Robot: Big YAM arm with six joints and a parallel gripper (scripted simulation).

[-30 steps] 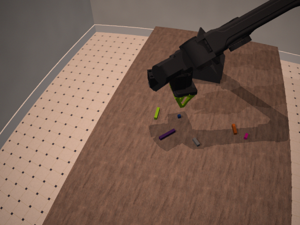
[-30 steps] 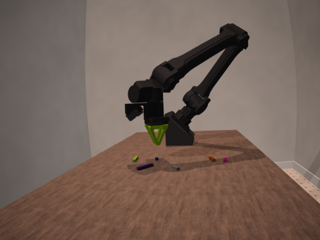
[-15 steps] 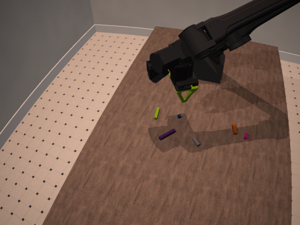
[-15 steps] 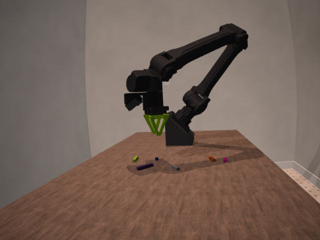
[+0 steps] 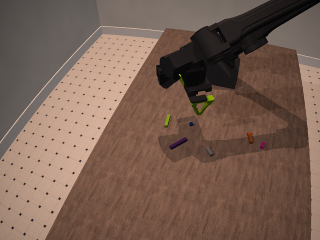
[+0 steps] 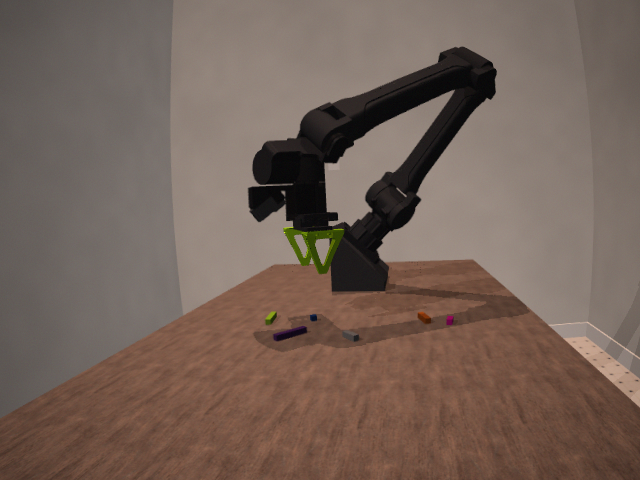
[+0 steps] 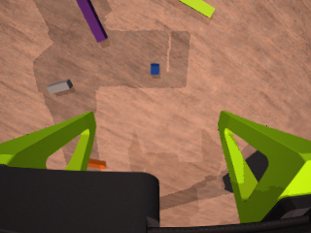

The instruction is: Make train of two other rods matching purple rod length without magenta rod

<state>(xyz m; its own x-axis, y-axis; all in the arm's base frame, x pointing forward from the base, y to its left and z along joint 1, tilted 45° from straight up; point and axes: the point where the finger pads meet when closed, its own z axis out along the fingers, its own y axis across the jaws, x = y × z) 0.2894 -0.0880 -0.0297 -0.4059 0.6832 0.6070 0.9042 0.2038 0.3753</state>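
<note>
The lime rod is 8 cm to the right of my hand and 10 cm below it. Also, from my hand: grey rod 11 cm ahead, 6 cm to the left, 10 cm below; blue rod 10 cm below; purple rod 9 cm ahead, 3 cm to the right, 10 cm below.
</note>
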